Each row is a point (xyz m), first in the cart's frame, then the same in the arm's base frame.
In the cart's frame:
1: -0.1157 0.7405 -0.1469
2: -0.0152 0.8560 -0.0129
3: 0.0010 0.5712 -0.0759
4: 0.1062 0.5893 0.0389
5: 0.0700 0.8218 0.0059
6: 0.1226 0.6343 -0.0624
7: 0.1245 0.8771 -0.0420
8: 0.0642 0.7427 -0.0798
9: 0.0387 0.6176 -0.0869
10: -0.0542 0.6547 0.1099
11: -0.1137 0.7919 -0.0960
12: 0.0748 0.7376 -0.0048
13: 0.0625 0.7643 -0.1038
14: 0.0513 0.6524 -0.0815
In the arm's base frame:
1: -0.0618 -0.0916 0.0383
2: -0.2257 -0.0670 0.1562
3: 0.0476 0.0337 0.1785
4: -0.0231 0.0913 0.3060
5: -0.2230 0.0138 0.2036
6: -0.0505 0.1271 0.2034
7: -0.2818 0.0659 0.1572
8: -0.1308 0.0532 0.1438
9: -0.0049 0.0611 0.1648
10: -0.0497 -0.0938 0.3157
11: -0.1202 -0.1174 0.0723
12: -0.1437 0.0412 0.2176
13: -0.1459 0.0540 0.1151
14: -0.0423 0.0629 0.1635

